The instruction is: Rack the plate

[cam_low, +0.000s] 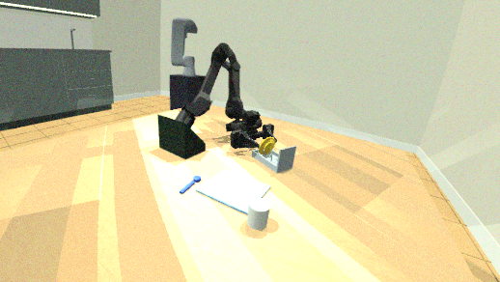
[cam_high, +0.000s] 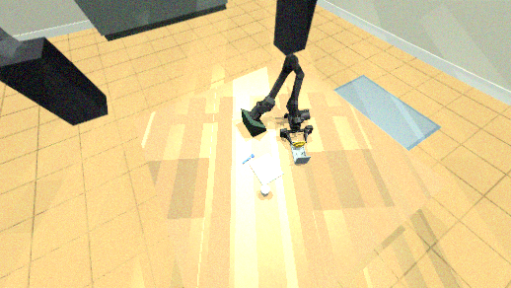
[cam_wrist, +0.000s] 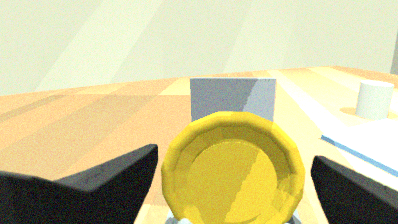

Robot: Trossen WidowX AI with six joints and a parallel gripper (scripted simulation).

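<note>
The yellow plate lies 1 cm below my gripper tip. Also, from my gripper tip: blue spoon 8 cm behind, 28 cm to the right, 5 cm below; light blue mat 2 cm ahead, 22 cm to the right, 5 cm below; grey dish rack 3 cm ahead, 1 cm to the right, 3 cm below.
</note>
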